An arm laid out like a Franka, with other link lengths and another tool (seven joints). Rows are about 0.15 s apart.
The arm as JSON. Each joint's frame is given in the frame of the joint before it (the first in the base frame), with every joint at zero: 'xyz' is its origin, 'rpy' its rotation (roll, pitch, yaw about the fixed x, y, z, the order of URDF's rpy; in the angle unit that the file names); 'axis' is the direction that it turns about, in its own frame. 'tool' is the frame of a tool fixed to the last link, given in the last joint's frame.
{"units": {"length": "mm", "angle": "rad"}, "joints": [
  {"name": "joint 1", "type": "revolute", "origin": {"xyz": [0.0, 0.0, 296.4], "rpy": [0.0, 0.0, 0.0]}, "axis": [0.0, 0.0, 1.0]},
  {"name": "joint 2", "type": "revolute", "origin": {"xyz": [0.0, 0.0, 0.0], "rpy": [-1.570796, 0.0, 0.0]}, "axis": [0.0, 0.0, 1.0]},
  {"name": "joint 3", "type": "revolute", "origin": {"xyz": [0.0, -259.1, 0.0], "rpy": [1.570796, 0.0, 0.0]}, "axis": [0.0, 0.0, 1.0]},
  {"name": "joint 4", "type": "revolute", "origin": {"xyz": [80.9, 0.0, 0.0], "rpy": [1.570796, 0.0, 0.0]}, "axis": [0.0, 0.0, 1.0]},
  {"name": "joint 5", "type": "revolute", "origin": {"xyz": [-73.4, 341.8, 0.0], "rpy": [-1.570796, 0.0, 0.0]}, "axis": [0.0, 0.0, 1.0]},
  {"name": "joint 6", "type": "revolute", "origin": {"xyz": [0.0, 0.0, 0.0], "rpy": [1.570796, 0.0, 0.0]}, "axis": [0.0, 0.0, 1.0]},
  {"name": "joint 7", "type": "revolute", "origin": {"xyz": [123.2, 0.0, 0.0], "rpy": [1.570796, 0.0, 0.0]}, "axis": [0.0, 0.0, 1.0]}
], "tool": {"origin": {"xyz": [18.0, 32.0, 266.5], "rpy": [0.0, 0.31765, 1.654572]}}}
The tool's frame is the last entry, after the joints.
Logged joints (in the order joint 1, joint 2, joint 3, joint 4, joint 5, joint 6, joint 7), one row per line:
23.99, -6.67, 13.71, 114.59, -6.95, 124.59, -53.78
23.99, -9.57, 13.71, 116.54, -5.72, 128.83, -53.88
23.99, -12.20, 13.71, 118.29, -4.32, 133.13, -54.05
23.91, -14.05, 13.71, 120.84, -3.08, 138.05, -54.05
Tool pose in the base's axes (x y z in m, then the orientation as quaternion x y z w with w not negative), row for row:
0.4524, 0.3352, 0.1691, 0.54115, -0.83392, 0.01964, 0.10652
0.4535, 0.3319, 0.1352, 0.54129, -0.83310, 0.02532, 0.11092
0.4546, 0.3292, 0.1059, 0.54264, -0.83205, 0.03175, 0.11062
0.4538, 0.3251, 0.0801, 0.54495, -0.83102, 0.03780, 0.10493
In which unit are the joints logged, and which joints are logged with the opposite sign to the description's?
The joints are logged in degrees. Opposite sign: joint 2, joint 4, joint 5, joint 7.
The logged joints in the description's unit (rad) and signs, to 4 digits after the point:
0.4187, 0.1164, 0.2393, -2.0000, 0.1213, 2.1745, 0.9386
0.4187, 0.1670, 0.2393, -2.0340, 0.0998, 2.2485, 0.9404
0.4187, 0.2129, 0.2393, -2.0645, 0.0754, 2.3236, 0.9434
0.4173, 0.2452, 0.2393, -2.1091, 0.0538, 2.4094, 0.9434

